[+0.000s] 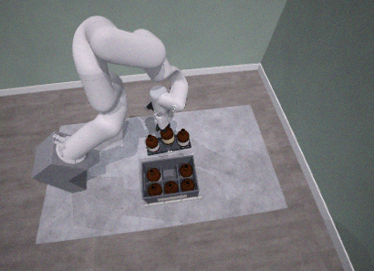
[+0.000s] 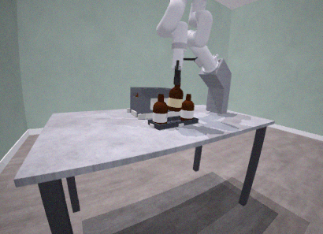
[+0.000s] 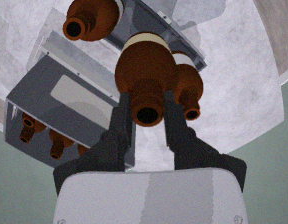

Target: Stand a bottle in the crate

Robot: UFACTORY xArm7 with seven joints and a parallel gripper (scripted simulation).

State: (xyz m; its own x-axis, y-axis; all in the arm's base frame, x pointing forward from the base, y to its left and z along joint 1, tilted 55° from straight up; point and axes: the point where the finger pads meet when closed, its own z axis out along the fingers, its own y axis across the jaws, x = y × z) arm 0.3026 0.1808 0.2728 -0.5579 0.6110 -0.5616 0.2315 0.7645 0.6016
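Now: the glass bottle 8 cm below my hand. Round my hand: grey crate: 8 cm ahead, 24 cm to the right, 15 cm below; dark tray: 22 cm below.
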